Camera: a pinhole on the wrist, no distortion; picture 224 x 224 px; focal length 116.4 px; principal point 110.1 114.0 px. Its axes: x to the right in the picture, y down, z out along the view. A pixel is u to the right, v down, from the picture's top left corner.
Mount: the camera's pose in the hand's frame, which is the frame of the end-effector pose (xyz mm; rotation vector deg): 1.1 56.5 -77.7 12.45 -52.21 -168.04
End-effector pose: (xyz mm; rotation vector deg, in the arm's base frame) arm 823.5 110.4 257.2 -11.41 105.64 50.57
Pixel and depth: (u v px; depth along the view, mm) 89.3 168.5 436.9
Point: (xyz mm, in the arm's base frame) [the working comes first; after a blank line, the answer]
In the camera's frame: -78.1 204.6 436.9

1041.6 477.3 233.2
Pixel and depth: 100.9 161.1 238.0
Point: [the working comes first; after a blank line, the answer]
In the camera's frame: -18.8 96.3 238.0

900.3 299.6 290.2
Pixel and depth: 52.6 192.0 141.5
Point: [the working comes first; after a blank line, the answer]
In the camera's frame: -69.9 94.8 141.5

841.1 234.2 225.8
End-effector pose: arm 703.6 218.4 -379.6 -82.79 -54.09 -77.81
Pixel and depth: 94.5 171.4 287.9
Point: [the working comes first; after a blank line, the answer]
In the camera's frame: -38.6 142.0 287.9

874.4 419.0 -388.5
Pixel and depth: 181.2 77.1 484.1
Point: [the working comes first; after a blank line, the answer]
In the camera's frame: 295.7 -153.5 484.1

1126.5 300.7 -788.4
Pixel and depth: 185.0 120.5 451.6
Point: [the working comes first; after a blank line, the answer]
In the camera's frame: 290.6 25.2 451.6

993.8 420.3 -755.2
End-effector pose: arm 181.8 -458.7 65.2 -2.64 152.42 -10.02
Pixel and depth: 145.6 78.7 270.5
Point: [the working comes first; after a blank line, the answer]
In the camera's frame: 82.5 -82.0 270.5

330.4 -196.5 9.8
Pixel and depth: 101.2 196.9 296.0
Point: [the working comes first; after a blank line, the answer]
In the camera's frame: -22.6 210.8 296.0

328.8 -440.4 -185.2
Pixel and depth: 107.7 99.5 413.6
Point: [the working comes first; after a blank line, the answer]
In the camera's frame: -8.5 -51.5 413.6

335.5 -154.0 -157.1
